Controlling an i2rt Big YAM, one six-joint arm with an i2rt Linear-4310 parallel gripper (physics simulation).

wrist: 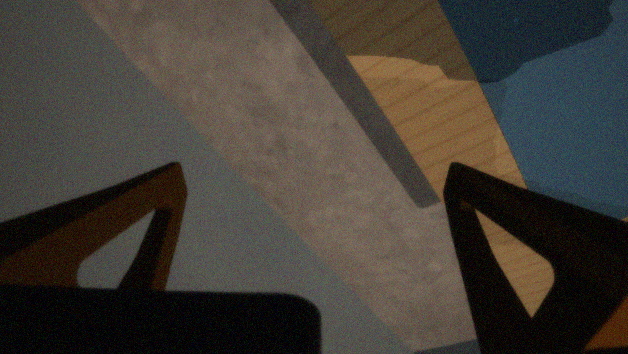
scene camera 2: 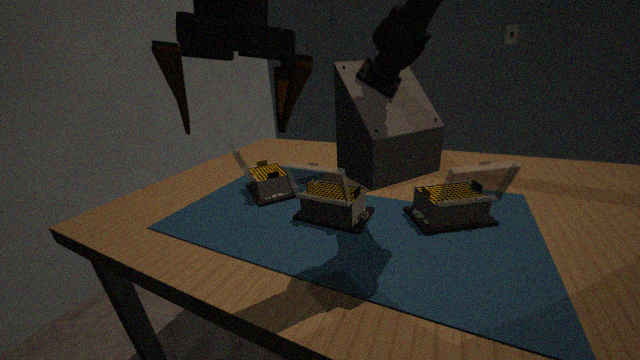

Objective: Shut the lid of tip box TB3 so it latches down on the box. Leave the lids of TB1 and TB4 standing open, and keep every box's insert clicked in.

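Frame: origin at the arm's base, x back, y right, z up, level; centimetres.
Where they show: gripper, fingertip midpoint: [wrist: 315, 177] [scene camera 2: 238, 132]; arm's base at its link origin: [scene camera 2: 378, 79].
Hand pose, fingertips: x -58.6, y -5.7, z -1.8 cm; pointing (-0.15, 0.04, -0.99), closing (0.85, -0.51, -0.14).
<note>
Each offset is from my fingertips to the top centre of the thing. "pt": to the spot under its first point. Level surfaces: height alone.
Three grey tip boxes with yellow perforated inserts sit on dark bases in the scene view: a left box @(dy +25.3, dx +31.1, dz -18.5 cm) [scene camera 2: 272, 191], a middle box @(dy +3.8, dx +27.5, dz -18.5 cm) [scene camera 2: 324, 211] and a right box @(dy -18.0, dx +36.9, dz -18.5 cm) [scene camera 2: 452, 213]. Their labels are not readable, so I cannot tell which is TB1, TB3 or TB4. The left lid @(pt dy +24.8, dx +20.8, dz -12.9 cm) [scene camera 2: 241, 160], middle lid @(pt dy +0.8, dx +17.7, dz -11.3 cm) [scene camera 2: 322, 173] and right lid @(pt dy -23.6, dx +29.2, dz -12.7 cm) [scene camera 2: 482, 178] are clear and stand open. The inserts sit inside the boxes; their clips are too small to judge. My gripper [scene camera 2: 235, 132] [wrist: 315, 177] is open and empty, high up at the left. No box shows in the wrist view.
The boxes stand on a blue mat @(dz -25.1 cm) [scene camera 2: 440, 280] [wrist: 575, 125] on a wooden table @(dz -25.4 cm) [scene camera 2: 115, 215] [wrist: 415, 105]. A grey slanted pedestal [scene camera 2: 405, 160] carrying the arm's base stands behind the middle and right boxes. The wrist view shows the table's edge and the floor [wrist: 280, 145].
</note>
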